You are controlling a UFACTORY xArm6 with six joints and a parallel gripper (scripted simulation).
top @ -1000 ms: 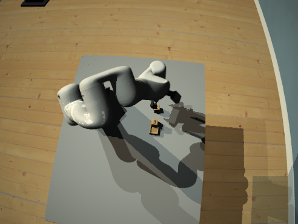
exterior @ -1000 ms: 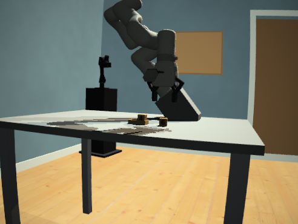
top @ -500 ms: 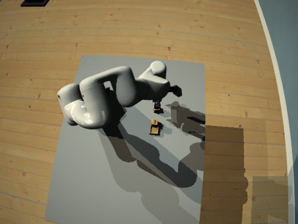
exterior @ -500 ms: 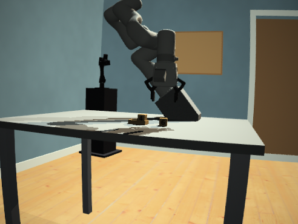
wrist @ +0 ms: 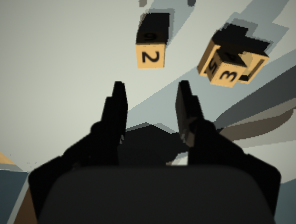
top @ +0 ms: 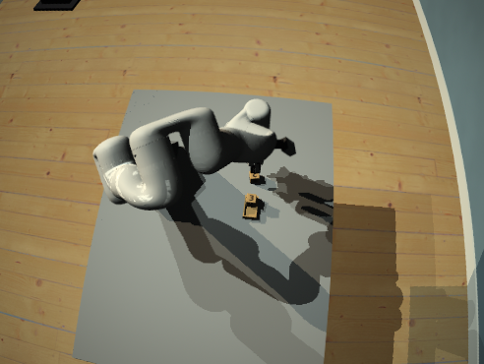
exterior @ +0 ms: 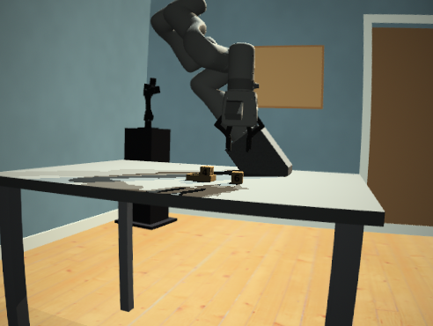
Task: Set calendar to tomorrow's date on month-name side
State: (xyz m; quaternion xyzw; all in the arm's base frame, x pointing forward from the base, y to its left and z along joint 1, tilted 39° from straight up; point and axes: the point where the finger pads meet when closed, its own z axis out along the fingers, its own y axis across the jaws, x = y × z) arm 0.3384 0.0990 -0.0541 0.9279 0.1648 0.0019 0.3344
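The wooden number cube lies 9 cm below my hand. From my hand the other things lie so: wooden calendar tray 1 cm ahead, 11 cm to the right, 10 cm below.
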